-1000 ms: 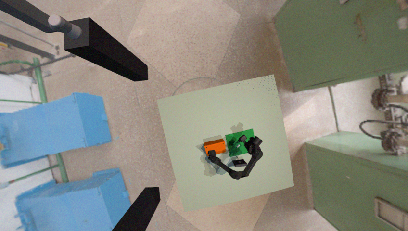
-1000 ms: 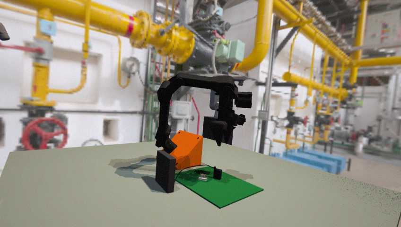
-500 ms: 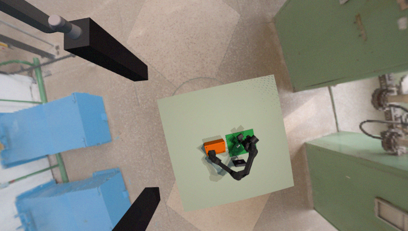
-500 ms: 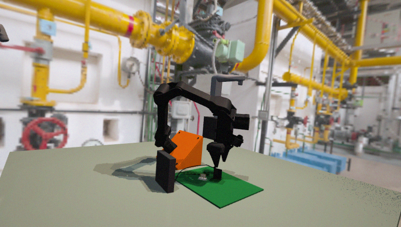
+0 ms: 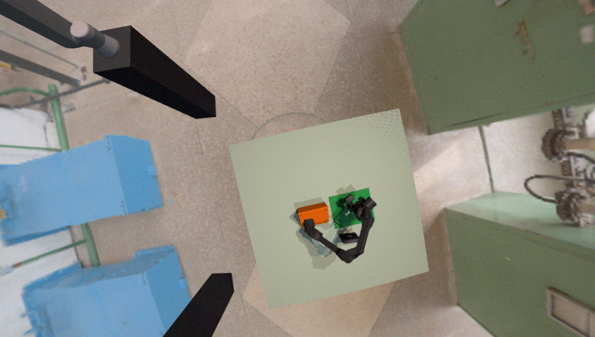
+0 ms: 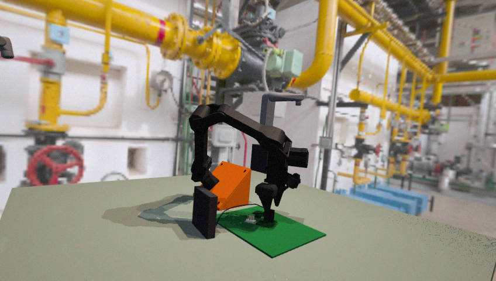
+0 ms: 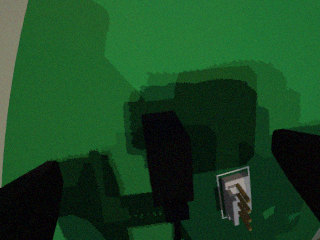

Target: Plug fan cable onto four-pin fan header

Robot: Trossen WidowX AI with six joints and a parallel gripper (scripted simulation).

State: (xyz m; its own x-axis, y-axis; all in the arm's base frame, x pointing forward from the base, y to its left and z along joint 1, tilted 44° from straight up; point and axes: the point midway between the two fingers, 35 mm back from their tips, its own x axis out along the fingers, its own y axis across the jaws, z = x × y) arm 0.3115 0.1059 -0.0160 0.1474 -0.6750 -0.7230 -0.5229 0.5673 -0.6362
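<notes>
Now: gripper tip 20 mm above the dark fan plug, 10 mm to the left of it and 10 mm past it. Round my gripper tip: four-pin fan header (70 mm to the right, 40 mm below, 20 mm behind); black fan (220 mm to the right, 30 mm behind, 10 mm above); green board (60 mm below, 40 mm to the right, 10 mm ahead).
</notes>
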